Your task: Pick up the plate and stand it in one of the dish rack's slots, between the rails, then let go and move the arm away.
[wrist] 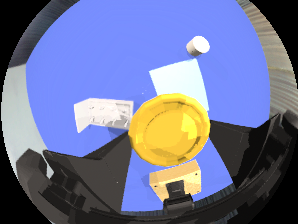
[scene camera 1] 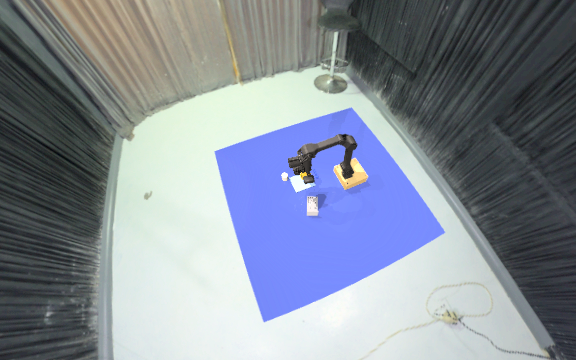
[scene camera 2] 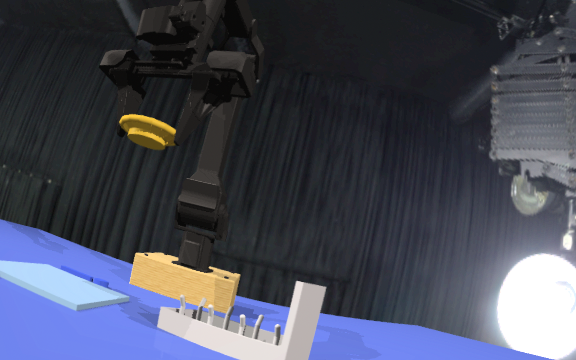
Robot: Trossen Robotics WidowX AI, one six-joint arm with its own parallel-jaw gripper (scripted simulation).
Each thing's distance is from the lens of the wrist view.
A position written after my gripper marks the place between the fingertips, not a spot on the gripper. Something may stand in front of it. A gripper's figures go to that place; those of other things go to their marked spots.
my gripper [wrist: 169, 130]: 0.10 m
yellow plate [wrist: 170, 129]: 0.09 m
light blue flat pad [wrist: 185, 77]: 0.28 m
The marked spots on the light blue flat pad and the yellow plate are 0.21 m apart.
